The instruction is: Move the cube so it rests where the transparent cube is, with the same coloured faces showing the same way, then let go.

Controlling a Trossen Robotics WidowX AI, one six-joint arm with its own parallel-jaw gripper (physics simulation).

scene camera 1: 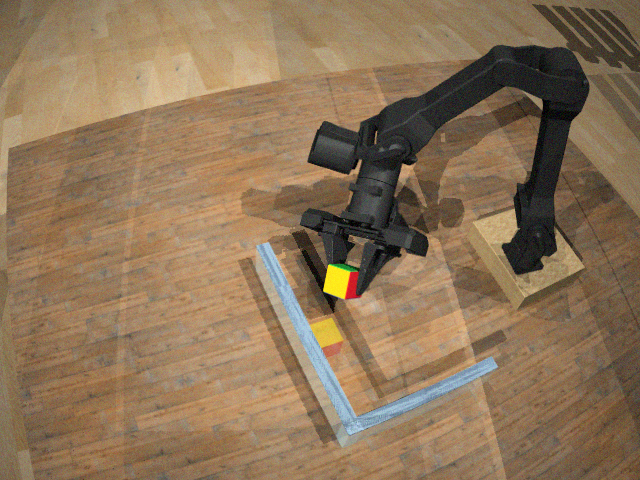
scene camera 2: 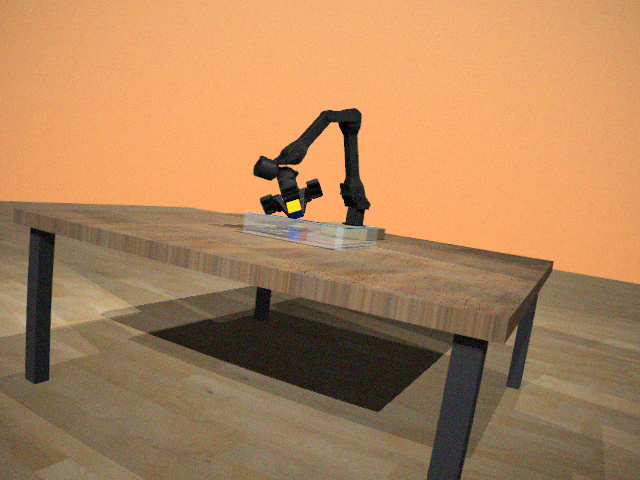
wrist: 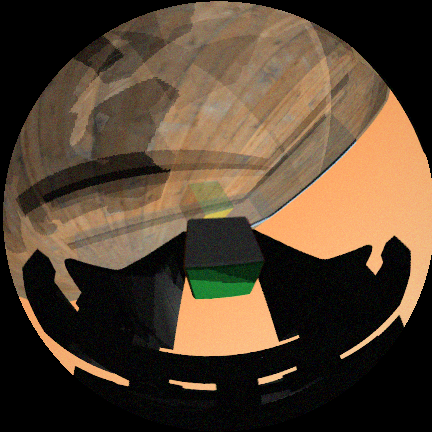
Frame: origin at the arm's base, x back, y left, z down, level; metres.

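Seen in the pictures: gripper, fingertip midpoint: (scene camera 1: 345, 291) (scene camera 2: 296, 214) (wrist: 218, 236); arm's base at its link origin: (scene camera 1: 522, 257) (scene camera 2: 354, 225).
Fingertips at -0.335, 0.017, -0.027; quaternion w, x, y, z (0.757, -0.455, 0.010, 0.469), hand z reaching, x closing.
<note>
Offsets run from my fingertips to a thing's middle, as dx, dy, dz.
The solid cube {-0.001, -0.008, -0.014} (scene camera 1: 341, 281) (scene camera 2: 294, 206) (wrist: 224, 245) is held tilted above the table. In scene camera 1 its yellow face is large, with red at the right and a thin green strip on top; scene camera 2 shows yellow above blue; the wrist view shows a dark face and a green face. My gripper (scene camera 1: 345, 279) (scene camera 2: 294, 206) (wrist: 218, 236) is shut on it. The transparent cube {-0.039, +0.045, +0.049} (scene camera 1: 327, 336) (scene camera 2: 298, 233) (wrist: 211, 199) is on the table against the long wall, below the held cube and apart from it. It shows yellow on top and red on one side in scene camera 1.
A pale blue-topped, see-through wall (scene camera 1: 305, 333) (scene camera 2: 273, 227) runs along the transparent cube and meets a shorter wall (scene camera 1: 429, 393) at a corner. The arm's base stands on a light block (scene camera 1: 498, 242) at the right of the table in scene camera 1.
</note>
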